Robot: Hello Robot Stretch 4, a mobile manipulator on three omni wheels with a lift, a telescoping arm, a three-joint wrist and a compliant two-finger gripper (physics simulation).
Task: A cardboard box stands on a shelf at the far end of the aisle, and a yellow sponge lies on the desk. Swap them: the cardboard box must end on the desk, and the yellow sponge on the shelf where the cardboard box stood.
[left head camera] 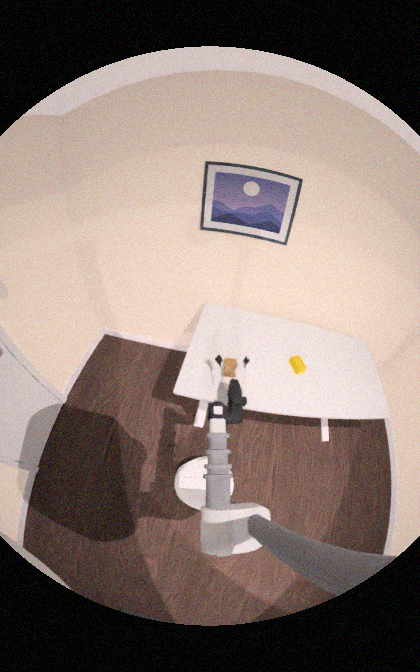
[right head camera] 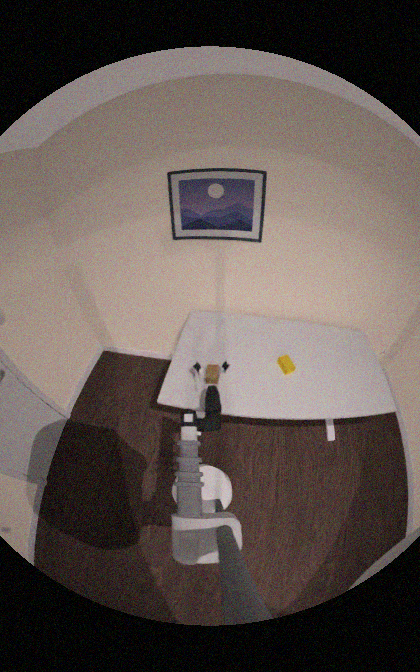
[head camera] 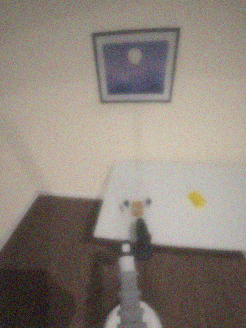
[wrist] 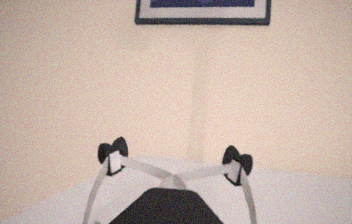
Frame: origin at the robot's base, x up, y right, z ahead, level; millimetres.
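Seen in the pictures: gripper, fingertip midpoint: (left head camera: pixel 231 355) (head camera: pixel 137 199) (wrist: pixel 175 153); robot's base at its link origin: (left head camera: pixel 202 481).
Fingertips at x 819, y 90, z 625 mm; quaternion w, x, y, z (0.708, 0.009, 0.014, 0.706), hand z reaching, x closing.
Note:
Pixels of each thing's top centre, then the offset from my fingertips to it. Level surfaces: height alone.
- small brown cardboard box at its top centre: (left head camera: pixel 230 364) (head camera: pixel 137 206) dz -3, dx -77, dy +4 mm
- white desk at its surface level: dx -127 mm
- yellow sponge at its top centre: (left head camera: pixel 298 361) (head camera: pixel 197 197) dz +29, dx -82, dy +432 mm
The small brown cardboard box (head camera: pixel 137 209) (left head camera: pixel 229 368) (right head camera: pixel 212 374) stands on the left part of the white desk (head camera: pixel 220 225) (left head camera: pixel 340 390) (right head camera: pixel 340 390) (wrist: pixel 300 200). My gripper (head camera: pixel 137 202) (left head camera: pixel 232 359) (right head camera: pixel 211 366) (wrist: pixel 175 153) is open, with its fingertips wide apart and nothing between them in the wrist view. In the head views it is over the box, one fingertip on either side. The box does not show in the wrist view. The yellow sponge (head camera: pixel 196 199) (left head camera: pixel 297 364) (right head camera: pixel 286 364) lies on the desk, to the right of the box. The shelf is not in view.
A framed picture (head camera: pixel 135 65) (left head camera: pixel 251 202) (right head camera: pixel 216 205) (wrist: pixel 202 21) hangs on the wall behind the desk. My extended arm (head camera: pixel 129 287) (left head camera: pixel 218 470) (right head camera: pixel 189 475) reaches over the wooden floor to the desk's front edge. A light grey panel (left head camera: pixel 20 410) stands at the far left.

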